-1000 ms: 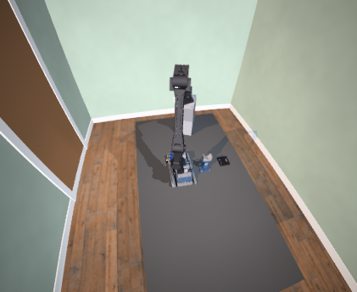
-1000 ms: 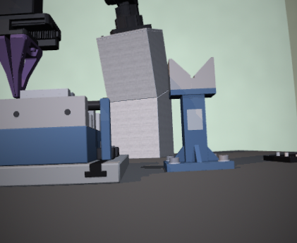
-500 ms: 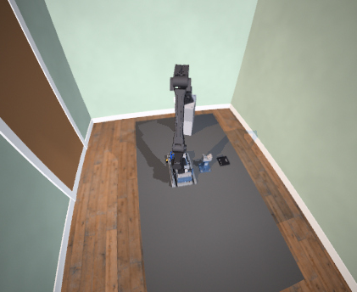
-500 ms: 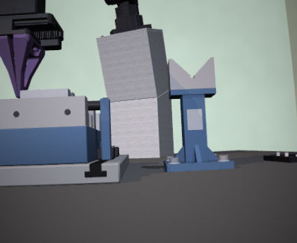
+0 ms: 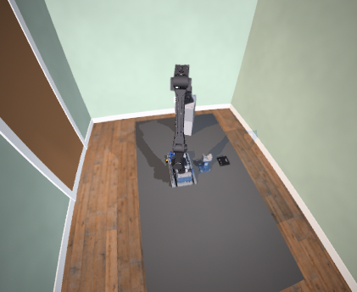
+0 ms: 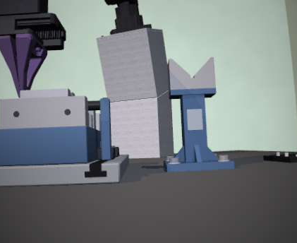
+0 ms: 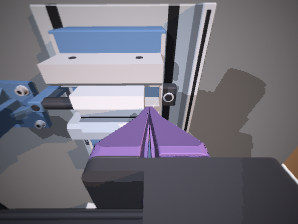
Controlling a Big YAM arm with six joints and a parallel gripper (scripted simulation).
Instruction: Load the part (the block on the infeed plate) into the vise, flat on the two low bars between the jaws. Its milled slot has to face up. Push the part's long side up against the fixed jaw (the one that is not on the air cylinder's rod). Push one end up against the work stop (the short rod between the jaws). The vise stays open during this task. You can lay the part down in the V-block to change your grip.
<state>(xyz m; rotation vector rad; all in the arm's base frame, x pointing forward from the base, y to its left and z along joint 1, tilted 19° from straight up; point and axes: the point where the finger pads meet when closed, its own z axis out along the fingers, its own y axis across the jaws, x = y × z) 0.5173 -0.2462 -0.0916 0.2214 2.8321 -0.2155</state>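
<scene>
My hand is 10 mm short of the part, 30 mm to the right of it and 10 mm above it. Also, from my hand: dark work stop rod: 20 mm ahead, 80 mm to the left, 20 mm below; then moving jaw: 30 mm behind, 40 mm to the left, 30 mm below; then fixed jaw: 40 mm ahead, 30 mm to the left, 30 mm below.
</scene>
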